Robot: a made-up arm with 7 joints.
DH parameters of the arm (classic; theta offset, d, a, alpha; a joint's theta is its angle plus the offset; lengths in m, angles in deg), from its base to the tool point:
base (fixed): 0 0.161 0.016 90
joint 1: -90 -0.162 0.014 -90
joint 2: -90 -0.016 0.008 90
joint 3: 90 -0.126 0.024 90
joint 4: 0 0.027 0.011 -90
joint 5: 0 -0.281 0 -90
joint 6: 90 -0.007 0.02 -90
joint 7: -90 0.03 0.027 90
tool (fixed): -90 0.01 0 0
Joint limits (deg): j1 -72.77..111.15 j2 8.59..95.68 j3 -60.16..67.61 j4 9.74..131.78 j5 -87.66..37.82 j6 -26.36..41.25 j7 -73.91..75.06
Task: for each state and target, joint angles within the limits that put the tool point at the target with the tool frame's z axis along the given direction. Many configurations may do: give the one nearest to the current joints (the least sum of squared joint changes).
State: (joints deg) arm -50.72 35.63 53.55 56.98 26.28 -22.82 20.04
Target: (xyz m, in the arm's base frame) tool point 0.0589 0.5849 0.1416 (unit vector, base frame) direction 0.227 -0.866 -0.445
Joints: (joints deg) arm -0.29 81.11 67.61 15.57 37.82 -26.28 -12.02
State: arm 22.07 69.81 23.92 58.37 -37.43 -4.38 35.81
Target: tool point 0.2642 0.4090 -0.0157 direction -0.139 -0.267 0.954
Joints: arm -14.12 54.63 12.22 66.84 -36.26 10.24 58.98
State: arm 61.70 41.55 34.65 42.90 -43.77 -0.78 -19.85
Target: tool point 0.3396 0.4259 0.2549 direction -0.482 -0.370 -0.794
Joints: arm 89.69 41.81 -1.77 16.77 -49.06 -26.36 -25.70
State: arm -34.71 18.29 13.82 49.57 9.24 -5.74 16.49
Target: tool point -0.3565 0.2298 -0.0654 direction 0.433 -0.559 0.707
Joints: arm -72.43 8.59 18.28 21.55 36.46 -26.36 -0.13
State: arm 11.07 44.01 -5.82 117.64 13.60 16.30 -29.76
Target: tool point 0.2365 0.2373 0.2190 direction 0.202 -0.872 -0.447
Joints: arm 10.25 28.05 27.92 119.81 2.04 23.36 -69.81
